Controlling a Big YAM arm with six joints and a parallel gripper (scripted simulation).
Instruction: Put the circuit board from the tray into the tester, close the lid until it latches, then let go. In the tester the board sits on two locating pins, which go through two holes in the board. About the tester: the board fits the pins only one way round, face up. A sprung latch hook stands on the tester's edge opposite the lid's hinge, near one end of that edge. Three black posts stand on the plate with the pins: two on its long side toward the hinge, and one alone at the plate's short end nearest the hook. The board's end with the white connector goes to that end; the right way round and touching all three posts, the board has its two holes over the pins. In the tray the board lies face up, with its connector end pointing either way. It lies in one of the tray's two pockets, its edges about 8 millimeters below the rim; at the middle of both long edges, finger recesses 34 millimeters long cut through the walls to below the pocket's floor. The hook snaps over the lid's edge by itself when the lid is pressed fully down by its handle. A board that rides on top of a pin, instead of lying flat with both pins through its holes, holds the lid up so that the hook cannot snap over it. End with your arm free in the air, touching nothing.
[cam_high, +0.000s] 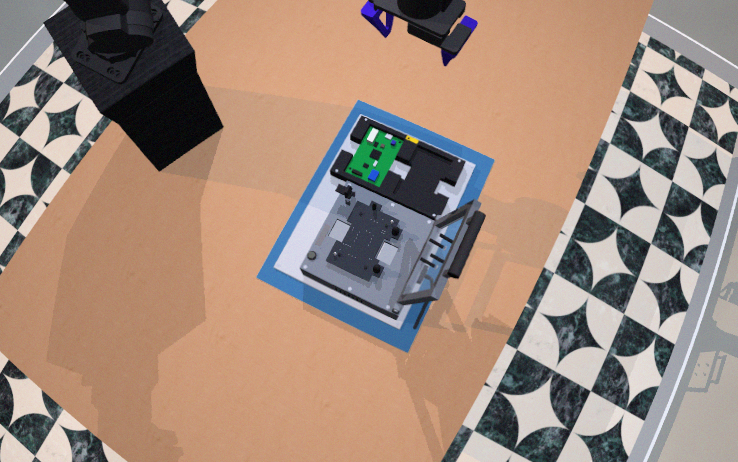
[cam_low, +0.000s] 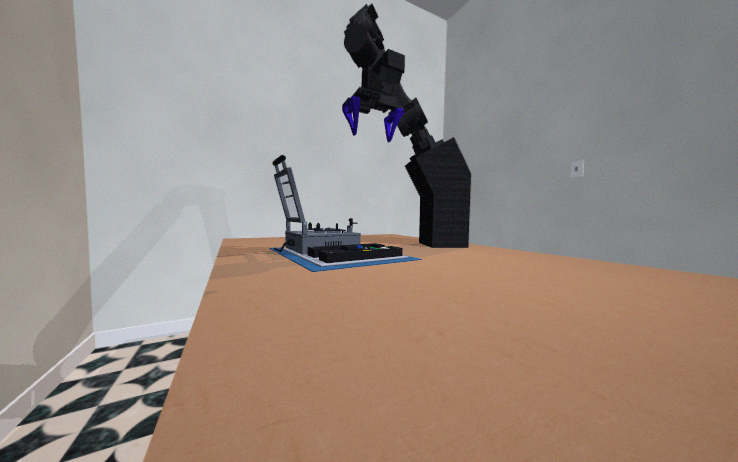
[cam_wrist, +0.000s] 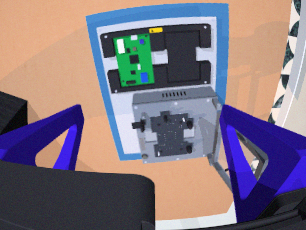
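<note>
The green circuit board lies 29 cm below my hand, 5 cm to the right of it and 4 cm behind it. Also, from my hand: clear lid 24 cm to the right, 13 cm below, 13 cm ahead; then tester 20 cm below, 19 cm to the right, 4 cm ahead; then dark latch hook 22 cm below, 16 cm to the right, 5 cm behind.
</note>
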